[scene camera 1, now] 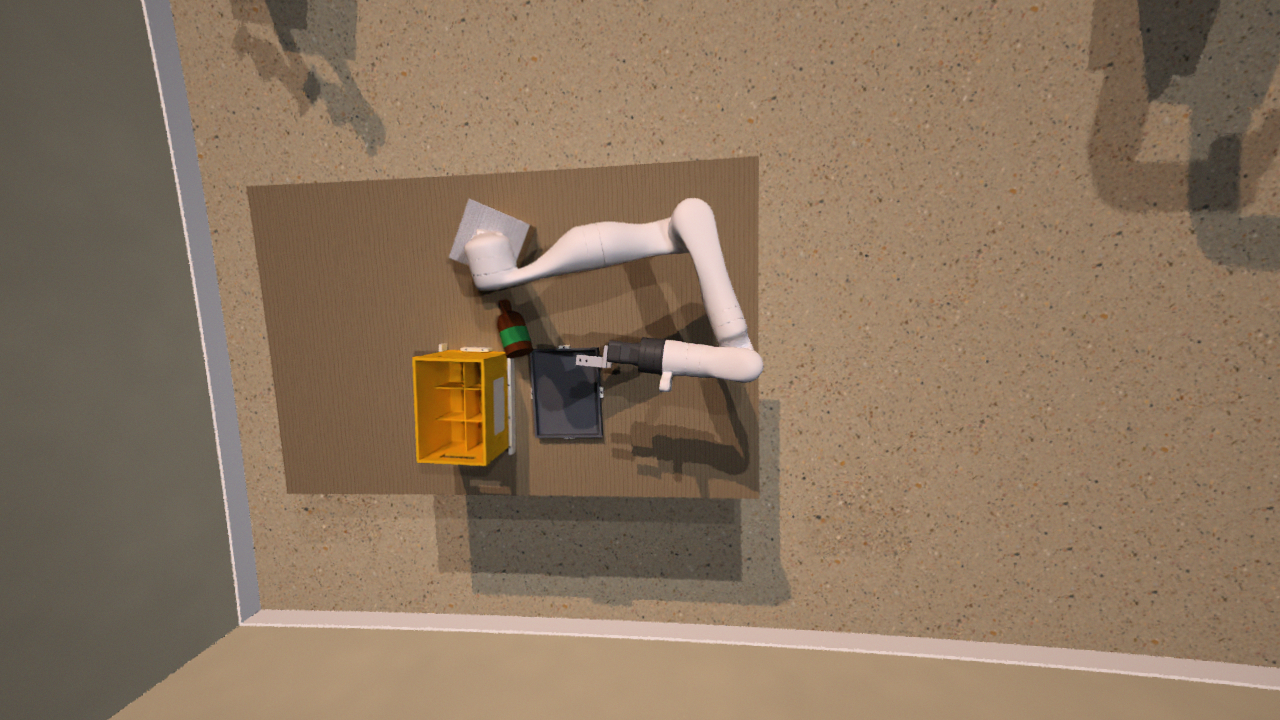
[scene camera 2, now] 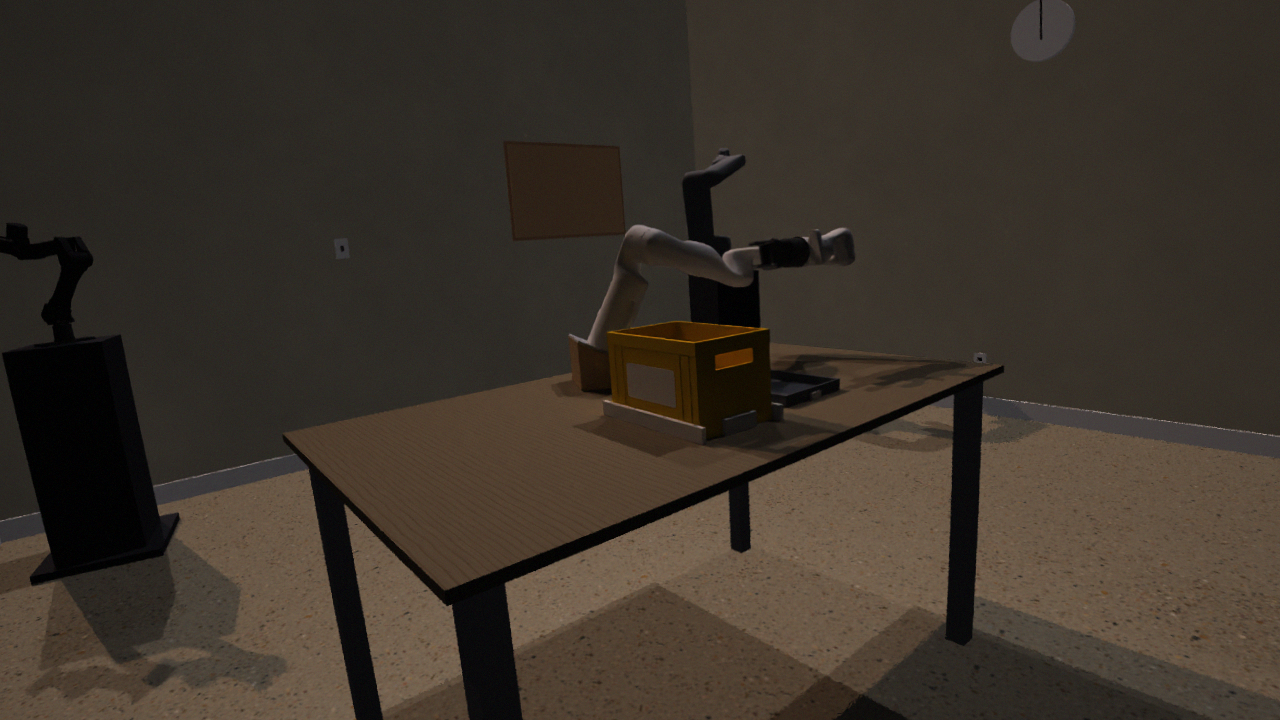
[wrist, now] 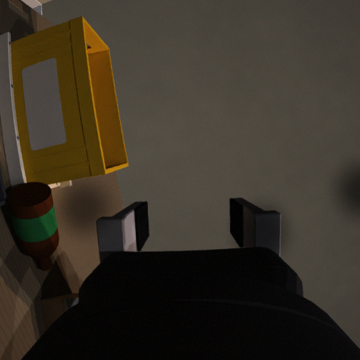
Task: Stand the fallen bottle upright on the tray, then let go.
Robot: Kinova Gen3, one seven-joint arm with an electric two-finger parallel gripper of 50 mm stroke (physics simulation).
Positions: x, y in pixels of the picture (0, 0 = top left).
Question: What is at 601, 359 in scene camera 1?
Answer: The gripper.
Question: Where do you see a low pale rail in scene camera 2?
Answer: At 684, 430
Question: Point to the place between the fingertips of the gripper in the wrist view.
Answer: At 188, 217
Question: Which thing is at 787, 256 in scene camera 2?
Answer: The gripper.
